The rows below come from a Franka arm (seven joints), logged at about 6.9 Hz.
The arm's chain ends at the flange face. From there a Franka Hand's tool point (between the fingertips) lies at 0.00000 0.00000 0.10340 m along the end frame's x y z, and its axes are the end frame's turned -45 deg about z.
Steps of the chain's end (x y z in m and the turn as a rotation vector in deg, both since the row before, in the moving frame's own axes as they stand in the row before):
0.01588, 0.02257, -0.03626, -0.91, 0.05, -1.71
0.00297, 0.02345, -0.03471, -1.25, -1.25, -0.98
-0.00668, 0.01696, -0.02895, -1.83, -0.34, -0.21
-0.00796, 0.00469, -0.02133, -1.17, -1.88, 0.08
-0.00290, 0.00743, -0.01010, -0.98, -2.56, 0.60
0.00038, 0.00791, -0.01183, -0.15, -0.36, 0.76
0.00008, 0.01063, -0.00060, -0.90, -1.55, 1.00
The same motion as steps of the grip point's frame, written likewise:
-0.00581, 0.02843, -0.03627, -0.68, -0.61, -1.71
-0.01767, 0.01871, -0.03476, 0.00, -1.77, -0.98
-0.01948, 0.00918, -0.02900, -1.05, -1.53, -0.21
-0.01284, -0.00322, -0.02141, 0.50, -2.16, 0.08
-0.01181, 0.00116, -0.01022, 1.12, -2.50, 0.60
-0.00597, 0.00559, -0.01183, 0.15, -0.36, 0.76
-0.01058, 0.00672, -0.00065, 0.46, -1.73, 1.00

